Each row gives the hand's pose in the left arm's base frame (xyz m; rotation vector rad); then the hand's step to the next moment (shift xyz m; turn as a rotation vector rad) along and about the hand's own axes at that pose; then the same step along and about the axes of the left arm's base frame.
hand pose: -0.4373 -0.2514 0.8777 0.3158 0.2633 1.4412
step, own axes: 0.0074 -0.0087 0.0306 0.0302 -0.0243 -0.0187
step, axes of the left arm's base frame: 0.0200 0.0048 0.0254 0.0191 0.0286 -0.0259
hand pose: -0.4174 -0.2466 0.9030 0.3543 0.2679 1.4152
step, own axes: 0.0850 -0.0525 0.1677 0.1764 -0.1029 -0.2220
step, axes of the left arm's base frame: 0.1247 0.0645 0.1356 0.0322 0.1805 -0.2395
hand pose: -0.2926 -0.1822 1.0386 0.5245 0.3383 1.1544
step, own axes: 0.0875 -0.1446 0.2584 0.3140 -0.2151 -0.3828
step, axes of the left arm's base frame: 0.2767 -0.0192 0.1357 0.0884 0.3088 -0.4338
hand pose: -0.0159 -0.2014 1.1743 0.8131 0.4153 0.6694
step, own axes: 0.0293 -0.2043 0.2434 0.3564 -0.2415 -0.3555
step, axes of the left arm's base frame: 0.2398 -0.2104 -0.0086 0.1449 0.3103 -0.4409
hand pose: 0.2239 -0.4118 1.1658 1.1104 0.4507 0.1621
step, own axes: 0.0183 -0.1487 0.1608 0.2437 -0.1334 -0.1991
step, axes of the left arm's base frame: 0.0710 -0.1925 -0.0787 0.1210 0.1899 -0.2572
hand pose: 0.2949 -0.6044 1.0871 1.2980 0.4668 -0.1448
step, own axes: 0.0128 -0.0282 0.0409 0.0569 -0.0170 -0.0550
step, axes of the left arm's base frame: 0.0116 -0.0446 -0.0226 0.0312 0.0563 -0.0491
